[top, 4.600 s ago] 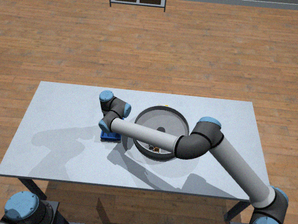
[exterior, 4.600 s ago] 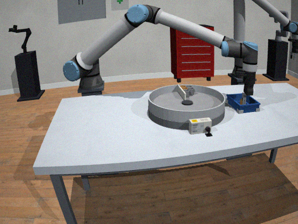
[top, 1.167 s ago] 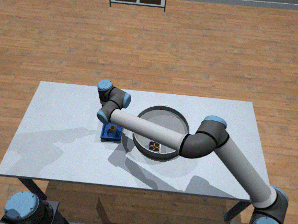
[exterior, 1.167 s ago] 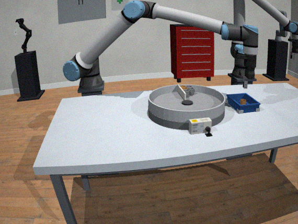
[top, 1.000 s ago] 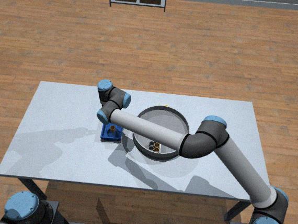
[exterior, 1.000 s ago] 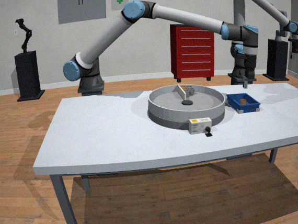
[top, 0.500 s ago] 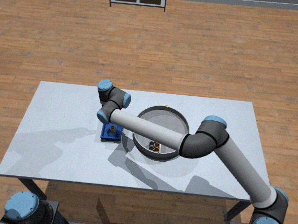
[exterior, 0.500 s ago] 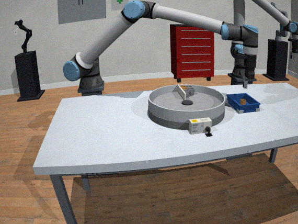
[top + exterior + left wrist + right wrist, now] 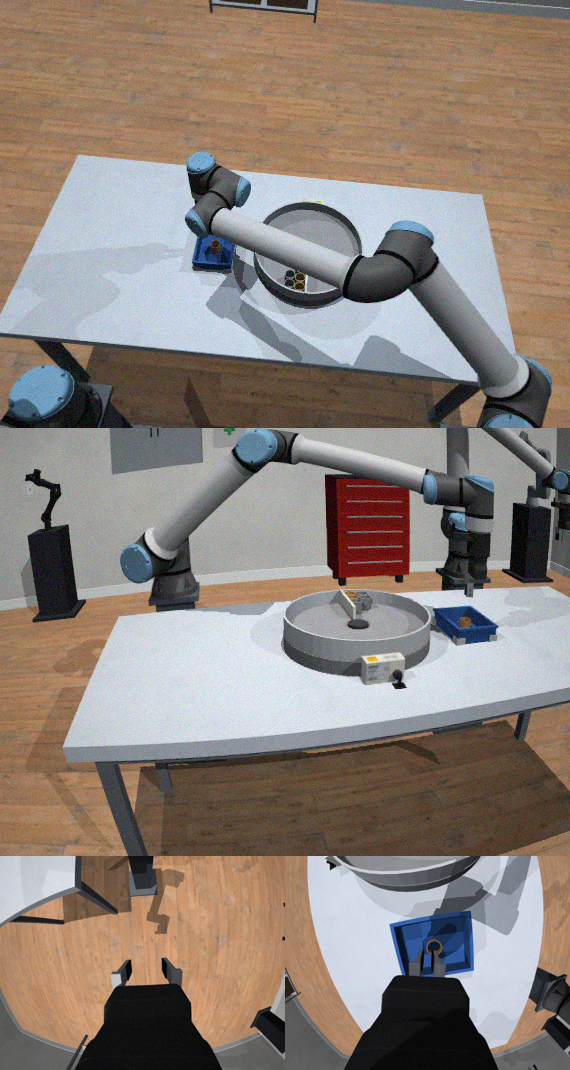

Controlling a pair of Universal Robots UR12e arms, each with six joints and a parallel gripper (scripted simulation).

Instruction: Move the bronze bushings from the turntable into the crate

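The blue crate is 2 cm behind my right hand and 12 cm below it.
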